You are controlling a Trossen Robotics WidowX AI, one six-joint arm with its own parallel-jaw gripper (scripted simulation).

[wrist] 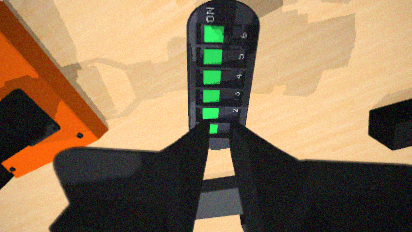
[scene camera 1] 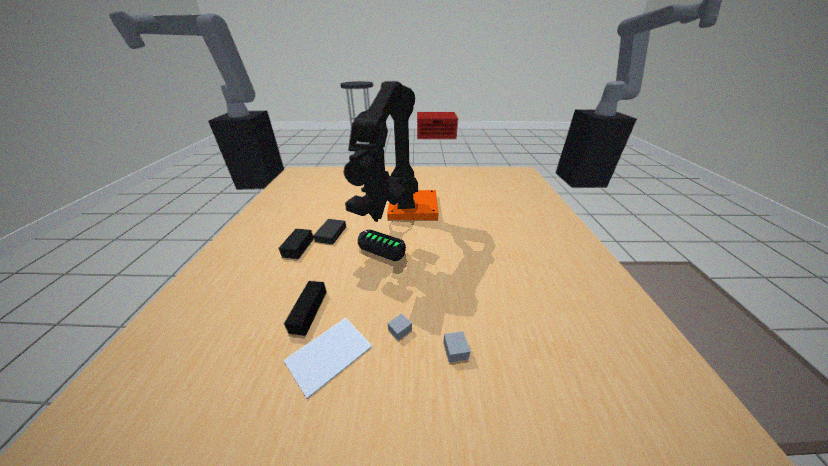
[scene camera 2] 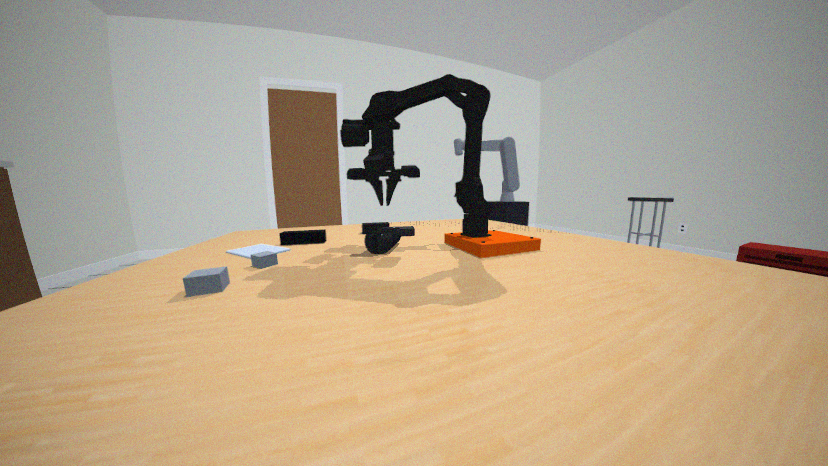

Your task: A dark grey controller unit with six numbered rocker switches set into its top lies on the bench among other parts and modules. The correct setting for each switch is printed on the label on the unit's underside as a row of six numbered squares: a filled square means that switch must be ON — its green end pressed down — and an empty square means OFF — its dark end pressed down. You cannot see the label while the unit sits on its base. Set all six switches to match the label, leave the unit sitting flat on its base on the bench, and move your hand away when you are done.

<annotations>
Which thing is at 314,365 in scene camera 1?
A white sheet.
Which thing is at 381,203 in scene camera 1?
My gripper.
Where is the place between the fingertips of my gripper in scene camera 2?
384,205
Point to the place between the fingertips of my gripper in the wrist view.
219,126
</annotations>
